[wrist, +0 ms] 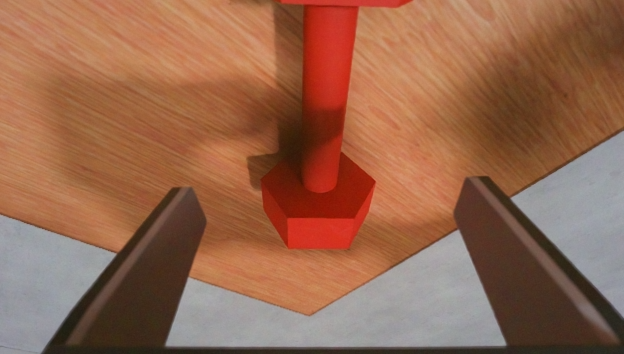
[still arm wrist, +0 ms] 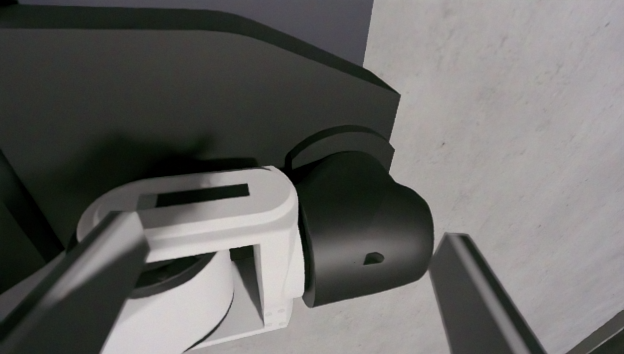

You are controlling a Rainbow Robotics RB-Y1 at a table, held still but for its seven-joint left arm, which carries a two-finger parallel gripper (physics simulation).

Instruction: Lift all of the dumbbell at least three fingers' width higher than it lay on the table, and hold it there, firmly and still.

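A red dumbbell lies on the wooden table in the wrist view, its bar running up and down the picture. Its near six-sided head shows whole, close to the table's corner; of its far head, the lower edge shows at the top of the view. My gripper is open, its two fingers wide apart, one to the left and one to the right of the near head in the picture. Neither finger touches the dumbbell. The dumbbell does not show in the still arm wrist view.
The table's corner and two edges show in the lower part of the wrist view, with grey floor beyond. The still arm wrist view shows that arm's fingers, a white and black robot part, a dark body panel and pale floor.
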